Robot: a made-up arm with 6 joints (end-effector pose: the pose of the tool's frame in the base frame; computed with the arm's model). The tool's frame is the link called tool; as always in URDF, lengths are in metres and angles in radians.
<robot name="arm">
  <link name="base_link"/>
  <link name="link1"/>
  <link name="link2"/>
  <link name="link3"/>
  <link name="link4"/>
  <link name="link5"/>
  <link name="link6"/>
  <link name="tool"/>
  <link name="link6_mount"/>
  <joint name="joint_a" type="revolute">
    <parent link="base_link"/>
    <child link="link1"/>
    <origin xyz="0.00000 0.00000 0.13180" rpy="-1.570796 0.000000 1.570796"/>
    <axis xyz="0 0 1"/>
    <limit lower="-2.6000" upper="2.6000"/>
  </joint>
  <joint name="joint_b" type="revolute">
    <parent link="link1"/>
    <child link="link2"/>
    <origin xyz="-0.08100 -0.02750 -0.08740" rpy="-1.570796 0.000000 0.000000"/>
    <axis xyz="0 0 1"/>
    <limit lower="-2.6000" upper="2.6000"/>
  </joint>
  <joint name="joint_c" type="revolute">
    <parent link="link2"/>
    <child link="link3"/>
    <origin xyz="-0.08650 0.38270 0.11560" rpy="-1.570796 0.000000 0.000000"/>
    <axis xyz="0 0 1"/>
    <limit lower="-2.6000" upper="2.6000"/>
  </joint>
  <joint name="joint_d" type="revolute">
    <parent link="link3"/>
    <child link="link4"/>
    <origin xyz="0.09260 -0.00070 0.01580" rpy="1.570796 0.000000 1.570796"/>
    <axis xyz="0 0 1"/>
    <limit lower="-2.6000" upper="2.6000"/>
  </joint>
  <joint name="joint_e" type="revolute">
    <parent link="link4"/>
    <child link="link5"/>
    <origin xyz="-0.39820 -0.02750 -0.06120" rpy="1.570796 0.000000 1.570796"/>
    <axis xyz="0 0 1"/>
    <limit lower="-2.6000" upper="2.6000"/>
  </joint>
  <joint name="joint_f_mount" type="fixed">
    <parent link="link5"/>
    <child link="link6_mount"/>
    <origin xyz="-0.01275 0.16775 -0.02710"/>
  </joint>
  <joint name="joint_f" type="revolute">
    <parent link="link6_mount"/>
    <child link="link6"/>
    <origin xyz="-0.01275 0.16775 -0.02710" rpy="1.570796 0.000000 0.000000"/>
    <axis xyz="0 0 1"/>
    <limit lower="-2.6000" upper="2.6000"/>
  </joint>
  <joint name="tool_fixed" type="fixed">
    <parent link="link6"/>
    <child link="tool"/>
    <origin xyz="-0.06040 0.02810 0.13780" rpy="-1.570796 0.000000 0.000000"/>
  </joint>
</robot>
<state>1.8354 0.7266 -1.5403 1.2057 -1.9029 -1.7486</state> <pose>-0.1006 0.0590 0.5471 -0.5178 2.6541 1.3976</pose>
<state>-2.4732 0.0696 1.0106 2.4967 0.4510 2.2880</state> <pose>0.2440 0.1635 -0.4354 -2.4361 -0.4269 -0.2605</pose>
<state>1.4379 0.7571 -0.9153 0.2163 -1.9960 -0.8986</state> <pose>0.1459 -0.4238 0.8009 -0.3340 -2.0726 -1.9134</pose>
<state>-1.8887 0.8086 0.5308 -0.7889 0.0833 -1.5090</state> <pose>0.7244 0.3394 -0.1384 2.4552 0.9297 0.0854</pose>
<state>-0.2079 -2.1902 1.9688 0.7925 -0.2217 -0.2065</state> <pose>0.0128 -0.1044 0.3452 -0.0153 -2.1810 -2.0678</pose>
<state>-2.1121 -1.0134 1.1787 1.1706 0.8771 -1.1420</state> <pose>0.1212 0.0289 -0.0153 0.4136 1.5431 -2.6301</pose>
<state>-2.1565 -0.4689 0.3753 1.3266 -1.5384 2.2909</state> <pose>0.0048 0.3148 0.2758 0.9082 -1.0202 -0.6395</pose>
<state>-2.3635 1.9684 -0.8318 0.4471 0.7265 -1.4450</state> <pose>-0.1071 0.3500 0.3587 -0.9942 -1.6389 -1.4709</pose>
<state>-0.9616 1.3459 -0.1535 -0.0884 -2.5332 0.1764</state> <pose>-0.0033 -0.0049 -0.7338 0.7408 -1.0396 2.2717</pose>
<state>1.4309 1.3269 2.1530 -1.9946 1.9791 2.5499</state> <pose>0.2414 -0.2701 1.1257 0.7976 0.6475 -1.2668</pose>
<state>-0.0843 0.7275 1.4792 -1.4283 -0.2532 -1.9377</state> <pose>0.6556 -0.6643 0.2029 1.7976 -0.2238 -0.1363</pose>
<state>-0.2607 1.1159 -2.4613 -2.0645 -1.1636 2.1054</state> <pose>0.4776 -0.6208 -0.5087 -0.1677 -2.6056 1.1204</pose>
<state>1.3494 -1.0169 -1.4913 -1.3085 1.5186 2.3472</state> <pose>0.8972 -0.0621 -0.2954 -1.6021 -1.8240 -1.8538</pose>
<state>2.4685 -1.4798 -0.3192 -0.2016 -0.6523 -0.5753</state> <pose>0.1264 -0.6668 0.2645 -2.4968 1.1129 0.1686</pose>
